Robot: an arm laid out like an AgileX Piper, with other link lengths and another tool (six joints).
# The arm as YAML. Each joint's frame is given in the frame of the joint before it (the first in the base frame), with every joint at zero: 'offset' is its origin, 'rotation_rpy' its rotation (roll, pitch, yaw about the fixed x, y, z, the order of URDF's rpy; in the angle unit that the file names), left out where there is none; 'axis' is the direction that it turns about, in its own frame. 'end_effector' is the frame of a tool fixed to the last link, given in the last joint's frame.
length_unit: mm
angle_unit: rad
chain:
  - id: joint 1
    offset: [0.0, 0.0, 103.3]
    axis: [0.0, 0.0, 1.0]
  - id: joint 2
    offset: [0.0, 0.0, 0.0]
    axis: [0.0, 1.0, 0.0]
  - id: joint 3
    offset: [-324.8, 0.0, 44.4]
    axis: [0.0, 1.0, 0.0]
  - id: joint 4
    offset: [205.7, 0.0, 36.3]
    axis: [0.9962, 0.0, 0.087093]
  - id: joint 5
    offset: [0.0, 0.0, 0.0]
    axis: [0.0, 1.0, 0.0]
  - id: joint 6
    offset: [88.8, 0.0, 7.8]
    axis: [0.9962, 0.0, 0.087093]
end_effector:
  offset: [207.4, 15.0, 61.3]
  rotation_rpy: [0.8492, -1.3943, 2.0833]
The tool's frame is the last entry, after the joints.
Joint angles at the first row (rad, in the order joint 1, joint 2, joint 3, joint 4, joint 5, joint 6):
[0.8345, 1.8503, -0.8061, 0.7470, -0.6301, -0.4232]
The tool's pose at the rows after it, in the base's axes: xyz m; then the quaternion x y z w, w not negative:
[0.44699 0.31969 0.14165 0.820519 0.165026 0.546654 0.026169]
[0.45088 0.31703 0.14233 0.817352 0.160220 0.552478 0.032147]
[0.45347 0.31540 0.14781 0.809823 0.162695 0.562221 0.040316]
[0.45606 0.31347 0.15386 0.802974 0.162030 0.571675 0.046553]
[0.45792 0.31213 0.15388 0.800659 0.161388 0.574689 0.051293]
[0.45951 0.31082 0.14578 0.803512 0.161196 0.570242 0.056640]
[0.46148 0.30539 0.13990 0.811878 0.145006 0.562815 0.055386]
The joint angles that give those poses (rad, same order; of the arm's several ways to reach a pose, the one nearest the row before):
[0.8345, 1.8834, -0.8061, 0.7516, -0.6321, -0.4305]
[0.8345, 1.8946, -0.8061, 0.7554, -0.6586, -0.4305]
[0.8345, 1.8952, -0.8061, 0.7573, -0.6822, -0.4506]
[0.8345, 1.8952, -0.8061, 0.7589, -0.7061, -0.4633]
[0.8345, 1.9017, -0.8061, 0.7612, -0.7203, -0.4681]
[0.8345, 1.9188, -0.8061, 0.7679, -0.7262, -0.4681]
[0.8345, 1.9273, -0.8061, 0.7917, -0.7262, -0.4486]

